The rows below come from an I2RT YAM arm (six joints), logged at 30 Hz.
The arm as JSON. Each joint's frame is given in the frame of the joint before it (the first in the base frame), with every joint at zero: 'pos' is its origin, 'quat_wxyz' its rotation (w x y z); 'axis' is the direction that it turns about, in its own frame. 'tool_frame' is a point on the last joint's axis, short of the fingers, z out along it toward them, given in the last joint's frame.
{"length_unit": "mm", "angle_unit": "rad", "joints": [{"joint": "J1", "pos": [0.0, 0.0, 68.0], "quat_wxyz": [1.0, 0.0, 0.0, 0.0], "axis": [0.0, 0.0, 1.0]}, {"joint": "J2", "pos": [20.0, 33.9, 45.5], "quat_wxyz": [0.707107, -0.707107, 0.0, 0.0], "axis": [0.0, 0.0, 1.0]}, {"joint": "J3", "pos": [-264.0, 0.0, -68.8], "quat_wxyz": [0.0, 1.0, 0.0, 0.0], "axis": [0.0, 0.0, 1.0]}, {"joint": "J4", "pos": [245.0, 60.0, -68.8], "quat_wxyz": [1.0, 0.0, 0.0, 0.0], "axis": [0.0, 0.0, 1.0]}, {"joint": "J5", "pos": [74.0, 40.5, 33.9], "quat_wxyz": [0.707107, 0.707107, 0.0, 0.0], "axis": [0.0, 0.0, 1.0]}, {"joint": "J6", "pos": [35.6, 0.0, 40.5], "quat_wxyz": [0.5, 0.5, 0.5, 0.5], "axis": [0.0, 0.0, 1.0]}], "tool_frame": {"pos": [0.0, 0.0, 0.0], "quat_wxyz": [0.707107, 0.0, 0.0, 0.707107]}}
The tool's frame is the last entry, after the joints.
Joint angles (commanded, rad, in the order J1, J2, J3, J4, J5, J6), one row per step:
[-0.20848 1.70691 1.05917 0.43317 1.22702 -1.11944]
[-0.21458 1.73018 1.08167 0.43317 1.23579 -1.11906]
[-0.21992 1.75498 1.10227 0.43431 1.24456 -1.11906]
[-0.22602 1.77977 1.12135 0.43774 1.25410 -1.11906]
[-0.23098 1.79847 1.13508 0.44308 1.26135 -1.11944]
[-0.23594 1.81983 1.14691 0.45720 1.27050 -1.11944]
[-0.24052 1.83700 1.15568 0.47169 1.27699 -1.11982]
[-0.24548 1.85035 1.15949 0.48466 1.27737 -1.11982]
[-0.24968 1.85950 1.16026 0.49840 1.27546 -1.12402]
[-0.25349 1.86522 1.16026 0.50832 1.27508 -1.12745]
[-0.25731 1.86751 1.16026 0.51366 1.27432 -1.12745]
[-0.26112 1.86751 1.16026 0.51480 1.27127 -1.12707]
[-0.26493 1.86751 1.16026 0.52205 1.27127 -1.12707]
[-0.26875 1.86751 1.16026 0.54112 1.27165 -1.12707]
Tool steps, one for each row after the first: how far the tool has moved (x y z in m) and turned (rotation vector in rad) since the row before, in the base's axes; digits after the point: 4 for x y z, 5 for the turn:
[0.0049 -0.0035 -0.0011 -0.00162 0.00077 -0.01470]
[0.0049 -0.0033 -0.0023 -0.00118 0.00339 -0.01390]
[0.0046 -0.0036 -0.0027 -0.00152 0.00268 -0.01541]
[0.0033 -0.0028 -0.0021 -0.00166 0.00038 -0.01201]
[0.0035 -0.0029 -0.0031 -0.00299 -0.00401 -0.01389]
[0.0027 -0.0026 -0.0025 -0.00279 -0.00522 -0.01090]
[0.0017 -0.0025 -0.0028 -0.00090 -0.00331 -0.00533]
[0.0009 -0.0020 -0.0021 -0.00111 -0.00110 -0.00208]
[0.0003 -0.0017 -0.0014 -0.00110 -0.00066 -0.00324]
[-0.0001 -0.0016 -0.0004 -0.00063 -0.00299 -0.00307]
[-0.0004 -0.0015 0.0001 0.00029 -0.00163 -0.00084]
[-0.0004 -0.0015 0.0006 -0.00189 -0.00700 -0.00381]
[-0.0003 -0.0015 0.0016 -0.00509 -0.01838 -0.00419]

